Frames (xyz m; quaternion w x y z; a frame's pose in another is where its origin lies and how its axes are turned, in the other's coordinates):
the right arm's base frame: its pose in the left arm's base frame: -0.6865 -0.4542 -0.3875 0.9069 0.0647 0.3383 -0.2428
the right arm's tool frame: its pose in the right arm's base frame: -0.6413 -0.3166 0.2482 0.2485 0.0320 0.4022 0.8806
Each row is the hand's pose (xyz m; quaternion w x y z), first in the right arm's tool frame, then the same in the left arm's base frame.
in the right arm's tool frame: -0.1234 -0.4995 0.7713 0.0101 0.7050 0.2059 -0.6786
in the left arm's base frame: -0.3131 -0.1407 -0.0005 0.1246 -0.1991 0.8961 -0.3767
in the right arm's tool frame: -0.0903 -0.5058 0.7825 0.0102 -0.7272 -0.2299 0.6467
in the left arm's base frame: -0.3166 -0.1077 0.0121 0.0755 -0.2072 0.8982 -0.3804
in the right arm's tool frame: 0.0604 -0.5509 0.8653 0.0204 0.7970 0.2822 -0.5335
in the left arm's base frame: -0.3021 0.0612 0.0654 0.0515 0.1686 -0.9284 0.3270
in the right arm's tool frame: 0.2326 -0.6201 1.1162 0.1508 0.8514 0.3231 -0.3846
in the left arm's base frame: -0.1436 0.3125 0.1610 0.1641 0.0684 -0.9662 0.1868
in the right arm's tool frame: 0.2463 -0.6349 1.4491 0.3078 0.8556 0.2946 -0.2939
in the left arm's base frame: 0.1502 0.4355 0.2598 0.1761 -0.0583 -0.9811 0.0554
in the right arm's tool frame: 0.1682 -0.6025 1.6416 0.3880 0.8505 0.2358 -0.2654
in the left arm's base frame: 0.3524 0.4170 0.3143 0.1486 -0.1474 -0.9778 0.0103
